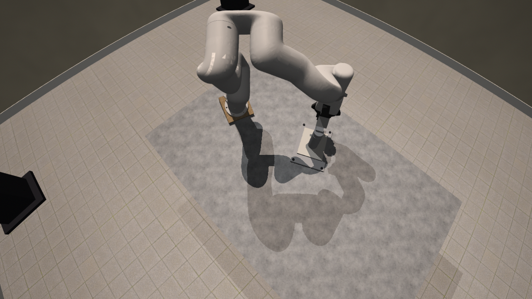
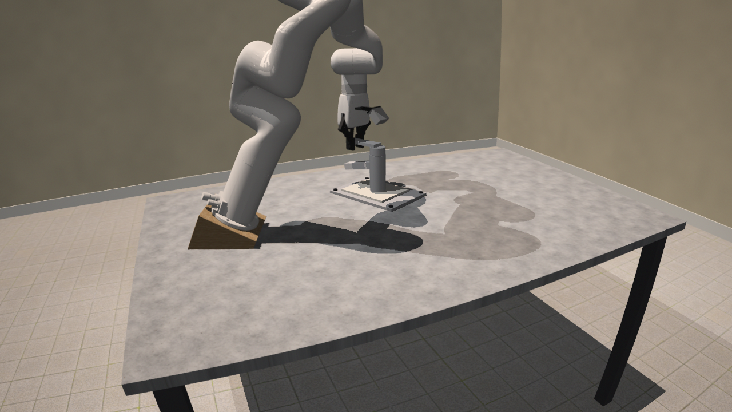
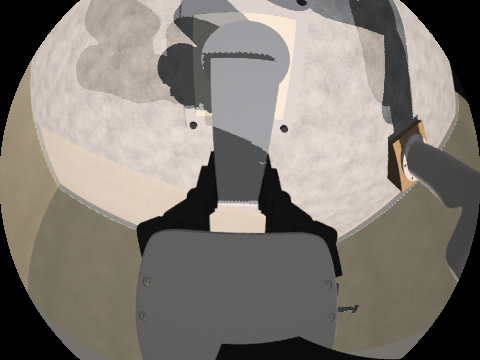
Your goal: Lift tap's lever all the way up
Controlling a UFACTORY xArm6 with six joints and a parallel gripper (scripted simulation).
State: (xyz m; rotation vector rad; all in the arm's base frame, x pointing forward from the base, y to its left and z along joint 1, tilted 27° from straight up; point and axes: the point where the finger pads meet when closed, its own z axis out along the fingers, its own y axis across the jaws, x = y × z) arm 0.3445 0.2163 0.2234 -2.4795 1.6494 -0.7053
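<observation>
Now: hand 60 mm to the left of the tap lever and 20 mm short of it. The rest, counted from my hand: base plate 140 mm below, 80 mm to the right, 30 mm ahead.
</observation>
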